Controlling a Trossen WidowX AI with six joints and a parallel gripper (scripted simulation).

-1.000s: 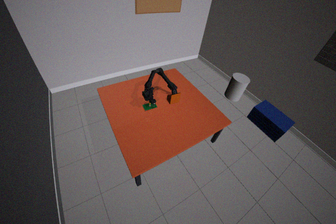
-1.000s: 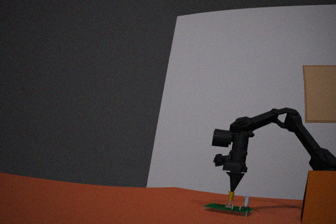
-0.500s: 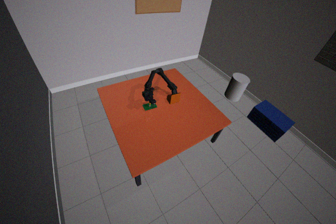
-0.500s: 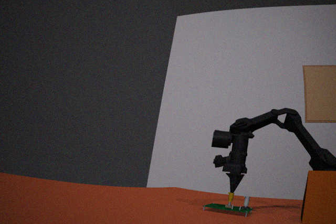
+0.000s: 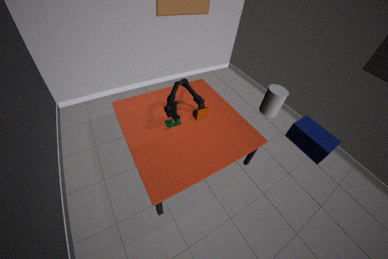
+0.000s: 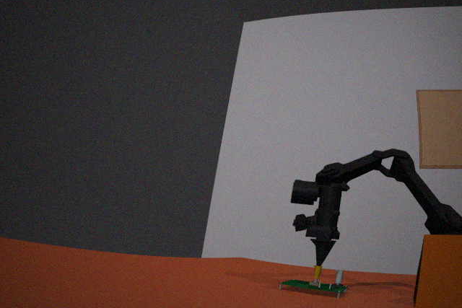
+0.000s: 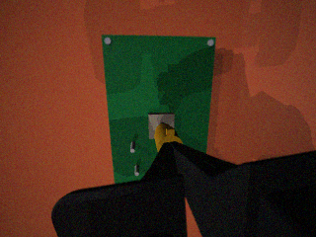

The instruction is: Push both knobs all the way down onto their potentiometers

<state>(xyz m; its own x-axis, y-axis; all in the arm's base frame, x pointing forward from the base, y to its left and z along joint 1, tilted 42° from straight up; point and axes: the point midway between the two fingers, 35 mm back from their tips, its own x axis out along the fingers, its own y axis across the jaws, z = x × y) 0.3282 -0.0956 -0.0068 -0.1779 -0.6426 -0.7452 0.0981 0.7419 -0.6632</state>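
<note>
My gripper tip is 1 cm above the yellow knob. Round my gripper tip: grey knob (6 cm behind, 2 cm below, 1 cm to the left).
</note>
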